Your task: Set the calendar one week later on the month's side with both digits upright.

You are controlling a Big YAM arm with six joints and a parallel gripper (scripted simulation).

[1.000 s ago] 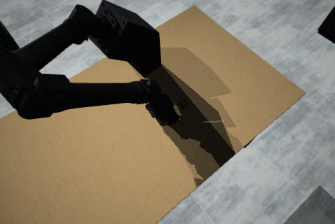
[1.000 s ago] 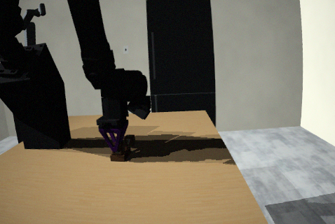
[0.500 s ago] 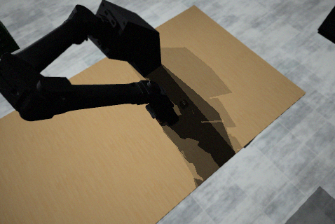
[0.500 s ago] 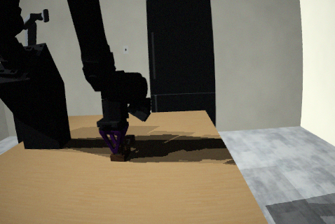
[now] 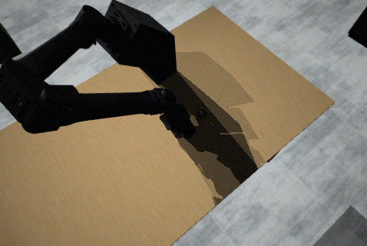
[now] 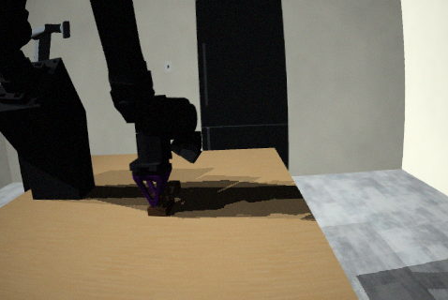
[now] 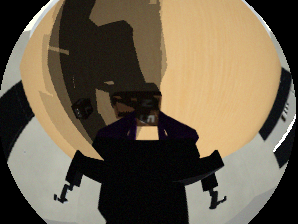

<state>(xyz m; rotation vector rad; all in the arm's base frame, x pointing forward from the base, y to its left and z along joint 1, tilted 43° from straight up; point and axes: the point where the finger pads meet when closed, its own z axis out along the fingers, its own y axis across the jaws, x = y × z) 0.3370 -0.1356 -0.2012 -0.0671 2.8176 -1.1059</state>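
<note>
My gripper is now 2 cm to the right of the brown tray and 2 cm above it.
</note>
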